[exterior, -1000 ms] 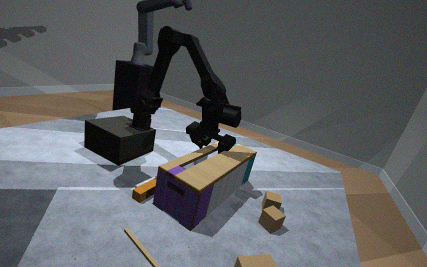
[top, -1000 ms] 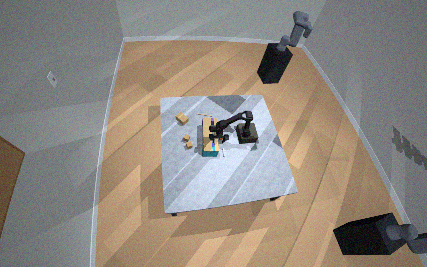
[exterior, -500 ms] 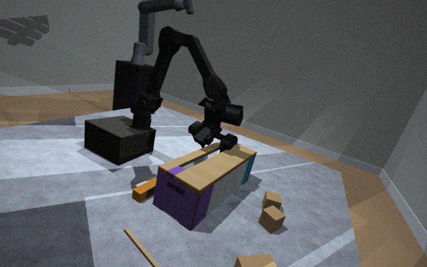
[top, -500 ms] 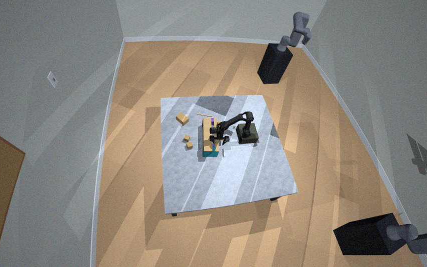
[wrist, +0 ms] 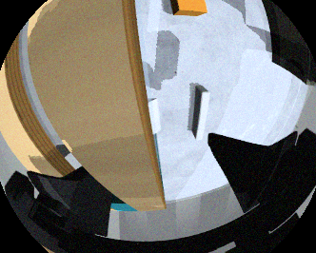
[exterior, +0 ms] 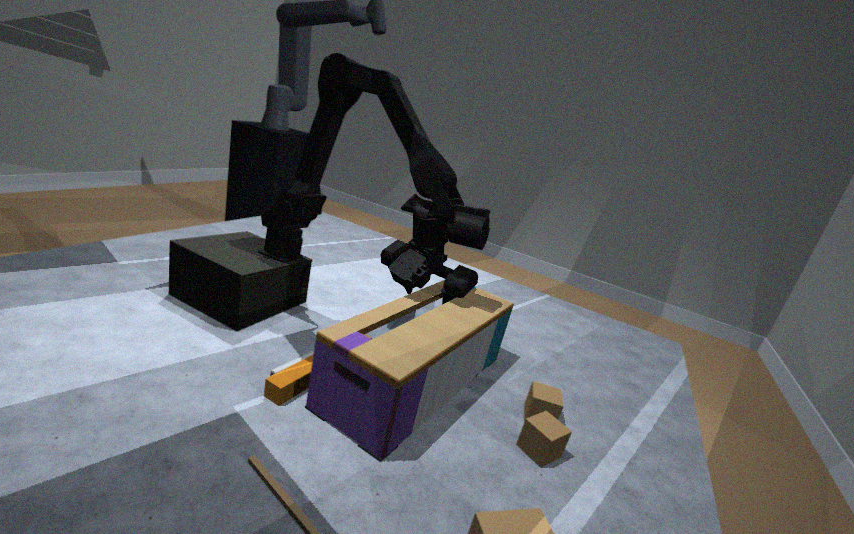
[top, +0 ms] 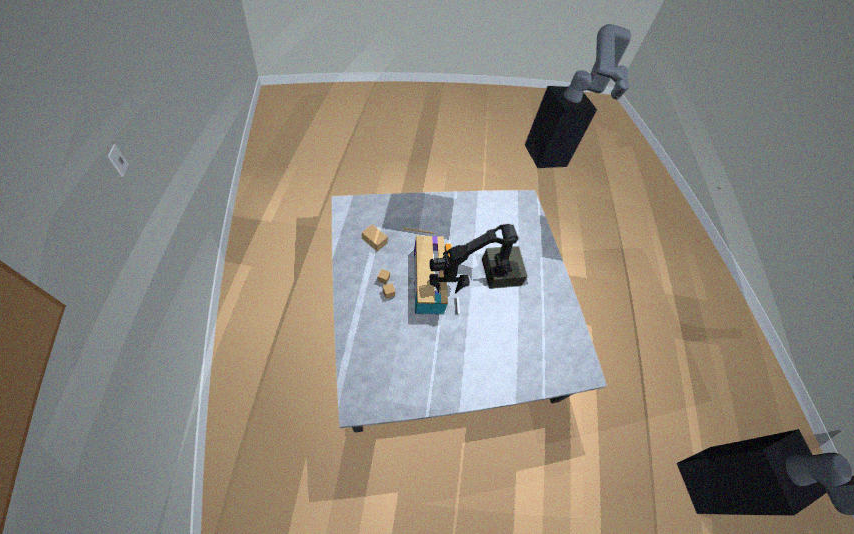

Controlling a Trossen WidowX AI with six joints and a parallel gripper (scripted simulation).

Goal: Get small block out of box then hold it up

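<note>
Right now my gripper tip is 6 cm short of the blue block. The rest, counted from my gripper tip: thin wooden stick: 45 cm to the right, 8 cm below, 3 cm ahead; box: 12 cm to the right, 3 cm below, 2 cm ahead; orange bar: 21 cm to the right, 9 cm behind, 7 cm below.
</note>
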